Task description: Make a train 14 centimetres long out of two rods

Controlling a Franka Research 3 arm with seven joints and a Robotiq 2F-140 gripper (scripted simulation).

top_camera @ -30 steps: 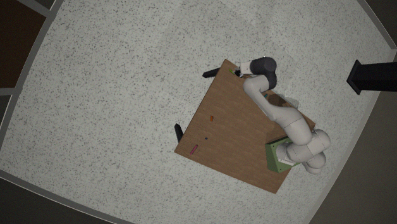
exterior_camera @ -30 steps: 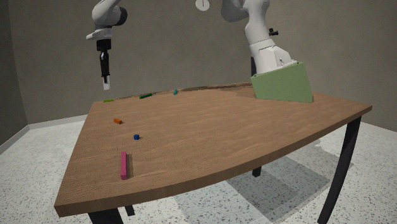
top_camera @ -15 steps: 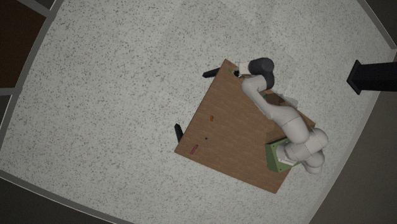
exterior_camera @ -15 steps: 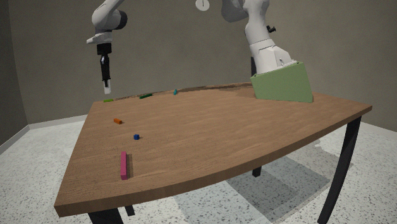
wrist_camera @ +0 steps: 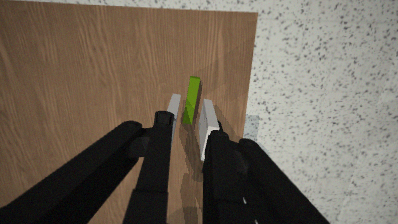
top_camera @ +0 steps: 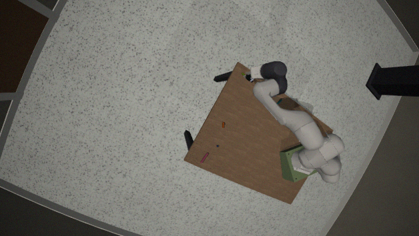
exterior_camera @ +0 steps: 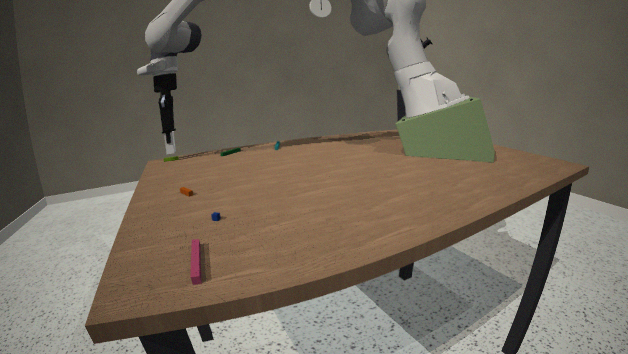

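My gripper is now 50 mm above the lime rod. From my hand the other things lie so: orange rod (50 mm behind, 390 mm to the left, 50 mm below); then green rod (190 mm behind, 30 mm to the left, 50 mm below); then turquoise rod (350 mm behind, 30 mm to the left, 50 mm below).
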